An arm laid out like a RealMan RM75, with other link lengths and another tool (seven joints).
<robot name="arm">
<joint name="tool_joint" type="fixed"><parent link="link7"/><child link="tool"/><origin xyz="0.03 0.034 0.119" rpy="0 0.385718 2.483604"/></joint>
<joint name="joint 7" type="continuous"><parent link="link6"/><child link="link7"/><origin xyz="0 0 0.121"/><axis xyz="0 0 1"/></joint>
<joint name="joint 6" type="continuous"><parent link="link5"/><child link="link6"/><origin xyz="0 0 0"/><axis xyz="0 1 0"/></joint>
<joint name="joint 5" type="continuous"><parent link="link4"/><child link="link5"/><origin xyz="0 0 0.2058"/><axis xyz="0 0 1"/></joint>
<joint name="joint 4" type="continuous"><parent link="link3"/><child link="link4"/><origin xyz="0 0 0"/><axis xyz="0 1 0"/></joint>
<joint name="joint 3" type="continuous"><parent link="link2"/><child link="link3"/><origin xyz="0 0 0.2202"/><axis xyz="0 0 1"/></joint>
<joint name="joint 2" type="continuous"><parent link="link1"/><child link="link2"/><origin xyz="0 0 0"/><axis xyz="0 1 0"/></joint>
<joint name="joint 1" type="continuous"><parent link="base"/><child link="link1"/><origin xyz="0 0 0.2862"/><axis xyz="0 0 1"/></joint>
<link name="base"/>
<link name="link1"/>
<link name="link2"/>
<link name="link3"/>
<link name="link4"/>
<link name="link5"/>
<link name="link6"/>
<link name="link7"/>
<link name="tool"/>
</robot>
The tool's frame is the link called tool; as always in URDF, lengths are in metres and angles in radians. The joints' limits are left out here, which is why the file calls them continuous.
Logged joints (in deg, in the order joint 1, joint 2, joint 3, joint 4, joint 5, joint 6, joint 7), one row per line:
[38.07, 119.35, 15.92, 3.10, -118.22, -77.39, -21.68]
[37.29, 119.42, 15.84, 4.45, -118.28, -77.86, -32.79]
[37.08, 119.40, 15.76, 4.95, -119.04, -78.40, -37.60]
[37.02, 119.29, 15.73, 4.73, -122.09, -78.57, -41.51]
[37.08, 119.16, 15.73, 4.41, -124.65, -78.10, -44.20]
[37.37, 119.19, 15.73, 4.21, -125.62, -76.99, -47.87]
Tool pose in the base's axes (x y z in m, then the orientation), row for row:
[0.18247, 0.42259, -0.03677, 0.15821, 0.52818, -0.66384, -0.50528]
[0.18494, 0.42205, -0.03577, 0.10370, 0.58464, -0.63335, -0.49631]
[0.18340, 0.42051, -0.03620, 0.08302, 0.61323, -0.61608, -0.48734]
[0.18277, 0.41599, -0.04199, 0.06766, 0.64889, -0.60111, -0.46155]
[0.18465, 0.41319, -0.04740, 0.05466, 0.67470, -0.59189, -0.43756]
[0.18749, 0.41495, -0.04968, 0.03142, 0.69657, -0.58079, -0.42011]
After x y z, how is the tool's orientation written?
As a quaternion, w x y z.
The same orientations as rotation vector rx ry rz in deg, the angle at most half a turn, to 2 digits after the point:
[86.55, -108.78, -82.79]
[98.81, -107.04, -83.88]
[104.90, -105.39, -83.37]
[112.02, -103.77, -79.68]
[117.39, -102.98, -76.13]
[122.93, -102.50, -74.14]

